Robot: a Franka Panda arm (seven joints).
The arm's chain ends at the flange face. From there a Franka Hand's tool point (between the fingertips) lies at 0.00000 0.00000 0.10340 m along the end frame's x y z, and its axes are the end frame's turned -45 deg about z.
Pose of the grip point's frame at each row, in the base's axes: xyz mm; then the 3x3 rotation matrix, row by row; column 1 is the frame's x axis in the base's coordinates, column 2 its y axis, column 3 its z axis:
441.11 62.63 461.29; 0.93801 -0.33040 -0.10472; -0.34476 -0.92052 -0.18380; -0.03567 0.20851 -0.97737
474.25 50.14 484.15; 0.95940 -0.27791 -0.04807; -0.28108 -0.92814 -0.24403; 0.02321 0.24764 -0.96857
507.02 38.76 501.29; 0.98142 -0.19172 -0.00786; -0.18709 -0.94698 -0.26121; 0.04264 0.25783 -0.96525
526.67 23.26 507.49; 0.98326 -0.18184 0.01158; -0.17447 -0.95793 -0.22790; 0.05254 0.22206 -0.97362
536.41 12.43 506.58; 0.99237 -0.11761 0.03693; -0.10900 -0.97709 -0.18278; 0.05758 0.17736 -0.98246
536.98 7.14 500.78; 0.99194 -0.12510 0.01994; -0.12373 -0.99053 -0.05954; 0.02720 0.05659 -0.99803
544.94 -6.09 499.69; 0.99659 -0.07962 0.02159; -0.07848 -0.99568 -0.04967; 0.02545 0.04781 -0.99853
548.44 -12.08 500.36; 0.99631 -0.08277 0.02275; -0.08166 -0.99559 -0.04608; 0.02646 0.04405 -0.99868
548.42 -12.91 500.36; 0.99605 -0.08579 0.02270; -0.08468 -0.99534 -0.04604; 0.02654 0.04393 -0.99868
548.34 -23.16 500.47; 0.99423 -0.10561 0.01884; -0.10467 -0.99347 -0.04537; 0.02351 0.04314 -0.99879
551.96 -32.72 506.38; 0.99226 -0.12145 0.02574; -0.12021 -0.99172 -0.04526; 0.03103 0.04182 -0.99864
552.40 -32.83 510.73; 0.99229 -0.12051 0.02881; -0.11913 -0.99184 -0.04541; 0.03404 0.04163 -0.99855
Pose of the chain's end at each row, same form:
451.94 81.63 562.35; 0.42965 -0.89690 -0.10472; -0.89469 -0.40712 -0.18380; 0.12222 0.17266 -0.97737
479.22 75.37 584.30; 0.48189 -0.87491 -0.04807; -0.85505 -0.45754 -0.24403; 0.19152 0.15870 -0.96857
507.83 65.77 601.10; 0.55840 -0.82954 -0.00786; -0.80191 -0.53732 -0.26121; 0.21246 0.15216 -0.96525
525.47 46.82 608.16; 0.56669 -0.82385 0.01158; -0.80073 -0.55399 -0.22790; 0.19417 0.11987 -0.97362
532.59 31.33 608.17; 0.61855 -0.78487 0.03693; -0.76798 -0.61383 -0.18278; 0.16613 0.08470 -0.98246
534.92 13.30 603.98; 0.61295 -0.78987 0.01994; -0.78790 -0.61292 -0.05954; 0.05925 0.02078 -0.99803
542.71 -0.95 602.94; 0.64840 -0.76100 0.02159; -0.75955 -0.64856 -0.04967; 0.05180 0.01581 -0.99853
546.09 -7.32 603.62; 0.64597 -0.76302 0.02275; -0.76173 -0.64625 -0.04608; 0.04986 0.01244 -0.99868
546.07 -8.15 603.62; 0.64365 -0.76498 0.02270; -0.76369 -0.64393 -0.04604; 0.04983 0.01230 -0.99868
546.39 -18.47 603.74; 0.62835 -0.77770 0.01884; -0.77650 -0.62848 -0.04537; 0.04713 0.01388 -0.99879
549.30 -28.04 609.64; 0.61576 -0.78751 0.02574; -0.78625 -0.61625 -0.04526; 0.05151 0.00763 -0.99864
549.42 -28.13 613.98; 0.61644 -0.78687 0.02881; -0.78557 -0.61710 -0.04541; 0.05351 0.00537 -0.99855

